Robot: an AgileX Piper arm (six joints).
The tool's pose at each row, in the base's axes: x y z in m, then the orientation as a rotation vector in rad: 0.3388, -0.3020, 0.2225, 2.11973, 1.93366, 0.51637; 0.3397, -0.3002, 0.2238, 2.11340, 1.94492, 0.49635; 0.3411, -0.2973, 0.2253, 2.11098, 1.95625, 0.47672; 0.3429, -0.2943, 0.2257, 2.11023, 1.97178, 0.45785; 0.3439, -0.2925, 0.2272, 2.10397, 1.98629, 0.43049; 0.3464, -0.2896, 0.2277, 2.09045, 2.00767, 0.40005; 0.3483, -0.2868, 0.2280, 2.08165, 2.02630, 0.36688; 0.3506, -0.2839, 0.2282, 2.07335, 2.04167, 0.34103; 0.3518, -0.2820, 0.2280, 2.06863, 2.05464, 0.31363; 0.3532, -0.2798, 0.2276, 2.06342, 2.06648, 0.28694; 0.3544, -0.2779, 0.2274, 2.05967, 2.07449, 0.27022; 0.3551, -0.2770, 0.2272, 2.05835, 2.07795, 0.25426; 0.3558, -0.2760, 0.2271, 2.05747, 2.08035, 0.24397; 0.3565, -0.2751, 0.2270, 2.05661, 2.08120, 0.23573; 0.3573, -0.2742, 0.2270, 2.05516, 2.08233, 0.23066
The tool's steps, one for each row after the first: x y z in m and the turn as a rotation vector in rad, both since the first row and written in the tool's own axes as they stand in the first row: 0.0020, 0.0011, -0.0007, 0.00947, -0.00859, -0.01003; 0.0051, 0.0027, -0.0013, 0.02116, -0.01552, -0.01778; 0.0083, 0.0042, -0.0007, 0.03600, -0.01927, -0.02603; 0.0103, 0.0055, -0.0016, 0.05028, -0.03013, -0.03787; 0.0134, 0.0077, -0.0008, 0.06583, -0.04146, -0.05667; 0.0163, 0.0092, -0.0001, 0.08371, -0.05388, -0.07191; 0.0194, 0.0111, 0.0008, 0.09759, -0.06337, -0.08487; 0.0213, 0.0119, 0.0016, 0.11279, -0.07357, -0.09496; 0.0236, 0.0128, 0.0027, 0.12701, -0.08393, -0.10480; 0.0255, 0.0136, 0.0035, 0.13610, -0.09017, -0.11143; 0.0264, 0.0141, 0.0040, 0.14364, -0.09753, -0.11495; 0.0275, 0.0146, 0.0044, 0.14862, -0.10217, -0.11728; 0.0284, 0.0151, 0.0049, 0.15193, -0.10649, -0.11886; 0.0293, 0.0157, 0.0053, 0.15384, -0.10912, -0.12058
